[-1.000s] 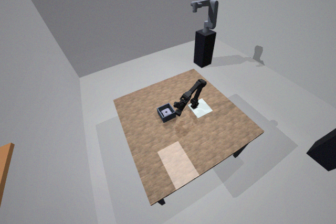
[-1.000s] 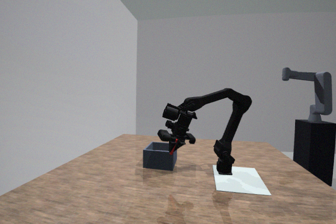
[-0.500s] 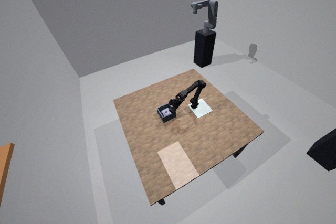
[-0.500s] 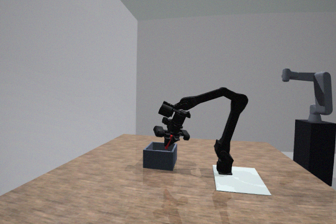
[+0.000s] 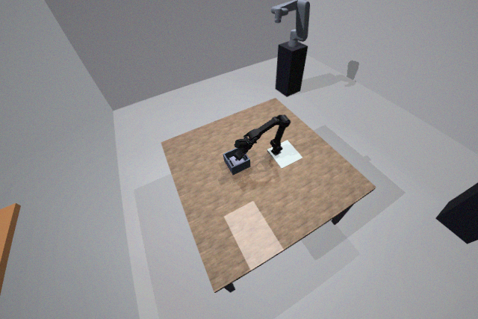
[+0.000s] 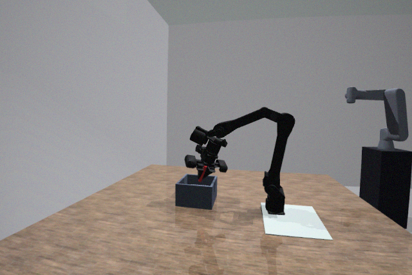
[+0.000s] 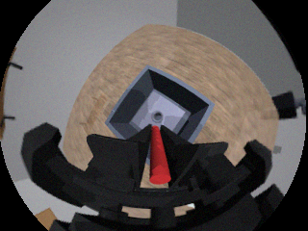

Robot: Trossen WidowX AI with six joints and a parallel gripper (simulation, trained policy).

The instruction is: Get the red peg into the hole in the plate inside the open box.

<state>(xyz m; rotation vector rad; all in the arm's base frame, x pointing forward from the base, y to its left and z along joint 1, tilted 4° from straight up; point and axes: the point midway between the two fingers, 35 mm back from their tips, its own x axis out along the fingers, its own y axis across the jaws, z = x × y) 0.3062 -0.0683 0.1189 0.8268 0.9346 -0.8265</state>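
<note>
Right now my gripper tip is 1 cm past the red peg, 1 cm to the right of it and 3 cm below it. Round my gripper tip: dark blue box: 1 cm ahead, 2 cm to the right, 8 cm below.
</note>
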